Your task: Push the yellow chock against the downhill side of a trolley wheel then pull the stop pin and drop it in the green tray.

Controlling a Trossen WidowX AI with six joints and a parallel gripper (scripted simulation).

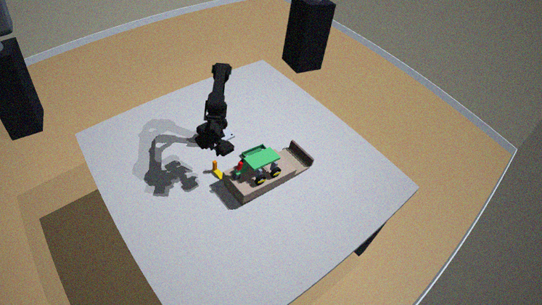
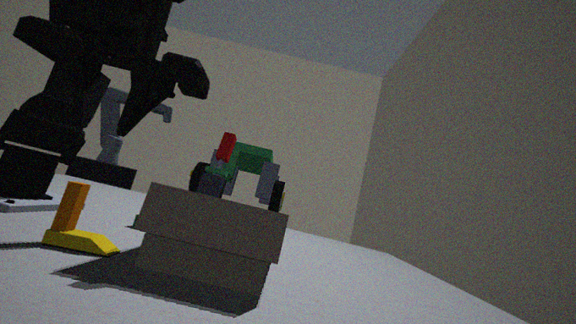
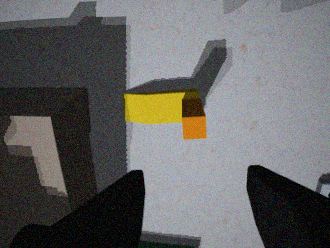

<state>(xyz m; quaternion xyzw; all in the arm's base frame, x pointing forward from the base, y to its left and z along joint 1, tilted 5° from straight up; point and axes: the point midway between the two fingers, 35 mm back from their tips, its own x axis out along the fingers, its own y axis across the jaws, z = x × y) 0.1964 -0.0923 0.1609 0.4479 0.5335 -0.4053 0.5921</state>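
Right now the yellow chock is 2 cm ahead of my gripper tip, 1 cm to the left of it and 10 cm below it. Round my gripper tip: stop pin (12 cm ahead, 5 cm to the left); brown ramp (12 cm ahead, 16 cm to the left, 8 cm below); green-decked trolley (12 cm ahead, 15 cm to the left, 2 cm below).
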